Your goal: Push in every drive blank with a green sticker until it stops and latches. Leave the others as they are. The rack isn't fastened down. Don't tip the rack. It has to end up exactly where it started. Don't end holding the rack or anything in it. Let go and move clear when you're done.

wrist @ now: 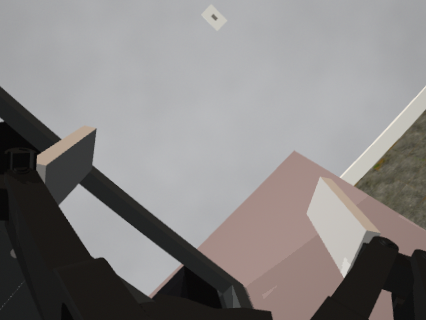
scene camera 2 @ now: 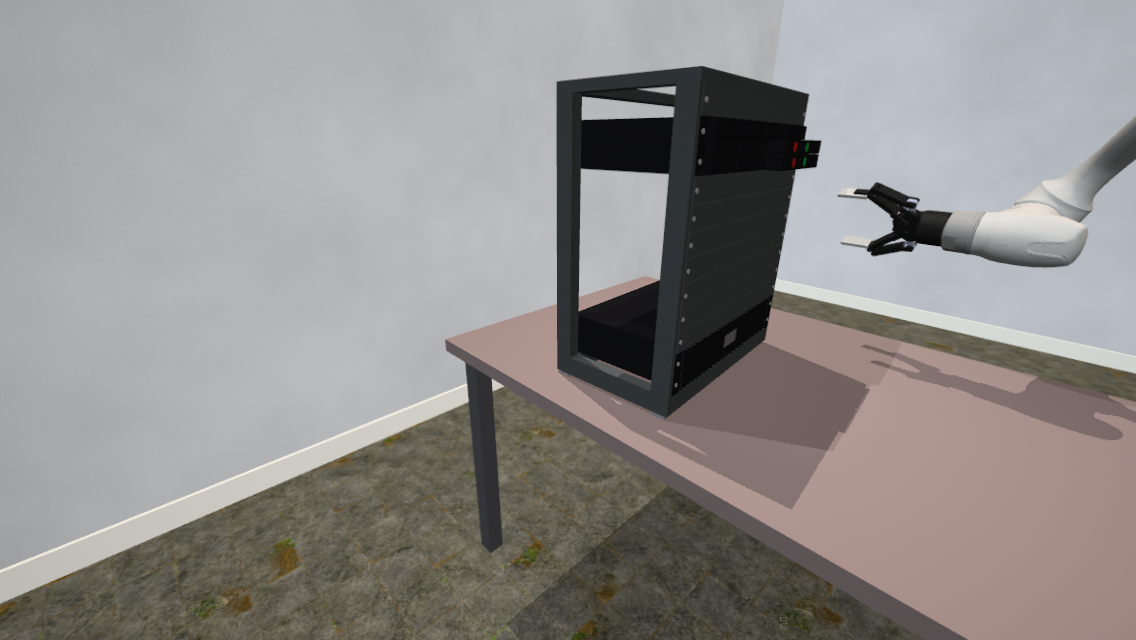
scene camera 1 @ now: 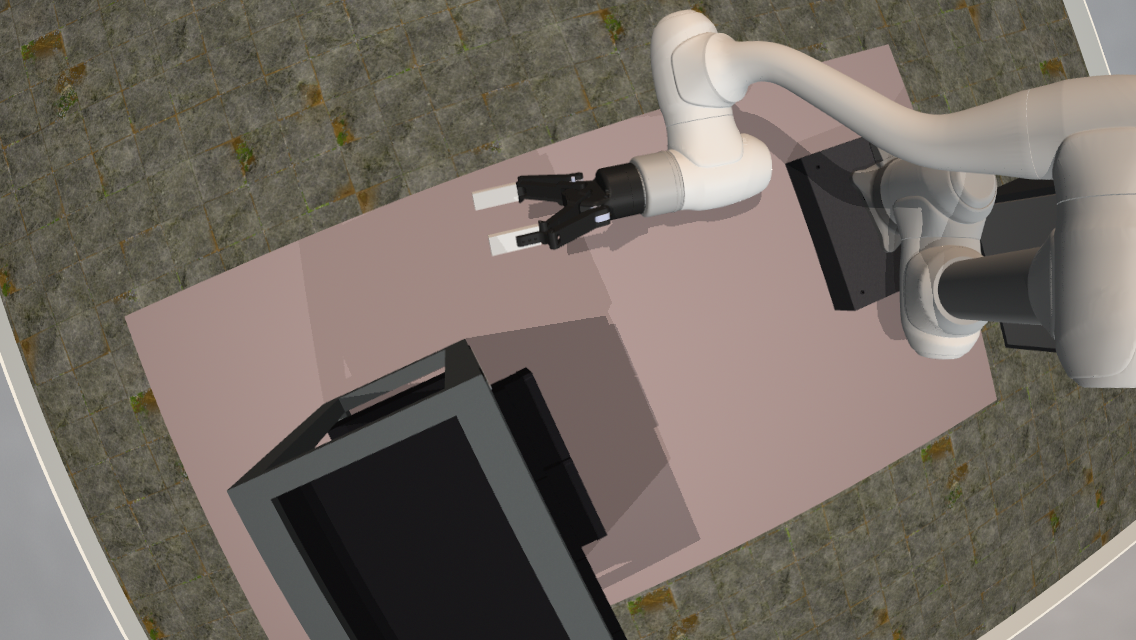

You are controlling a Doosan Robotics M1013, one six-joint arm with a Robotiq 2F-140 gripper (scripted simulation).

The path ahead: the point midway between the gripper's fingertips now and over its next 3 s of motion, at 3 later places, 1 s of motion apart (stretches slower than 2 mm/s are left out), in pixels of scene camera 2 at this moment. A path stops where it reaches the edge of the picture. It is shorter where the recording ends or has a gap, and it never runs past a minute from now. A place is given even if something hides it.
The gripper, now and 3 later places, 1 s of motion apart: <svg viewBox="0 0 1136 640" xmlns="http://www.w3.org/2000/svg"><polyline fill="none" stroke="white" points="841,217 842,211 850,192 877,171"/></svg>
